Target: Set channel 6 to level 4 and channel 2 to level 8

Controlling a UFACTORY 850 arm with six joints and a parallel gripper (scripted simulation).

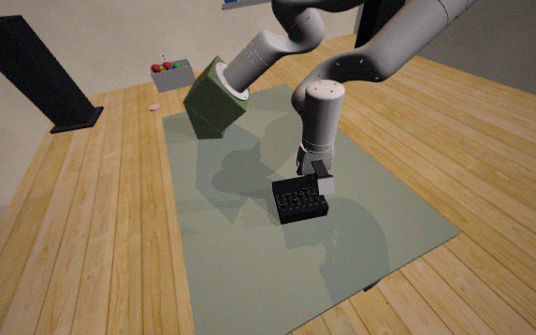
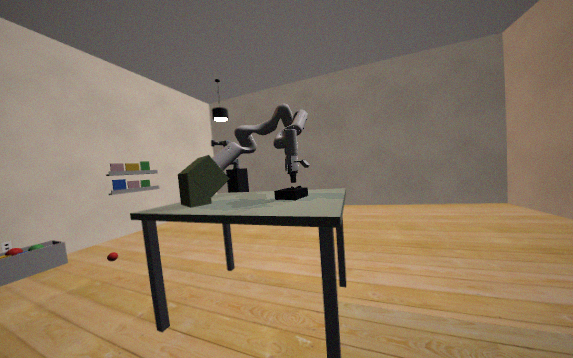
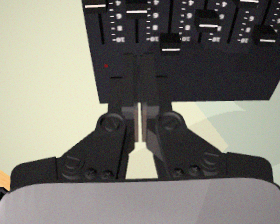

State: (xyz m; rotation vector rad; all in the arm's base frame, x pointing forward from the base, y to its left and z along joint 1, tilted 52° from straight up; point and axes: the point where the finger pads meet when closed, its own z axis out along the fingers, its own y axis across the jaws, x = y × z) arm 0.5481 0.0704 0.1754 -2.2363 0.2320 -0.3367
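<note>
My hand is 50 mm above the channel 5 cap and 20 mm to the left of it. The rest, counted from my hand: channel 3 cap 70 mm to the right, 50 mm below, 30 mm ahead; then fader cap 50 mm below, 30 mm ahead, 20 mm to the left; then channel 4 cap 50 mm below, 40 mm to the right, 20 mm ahead.
</note>
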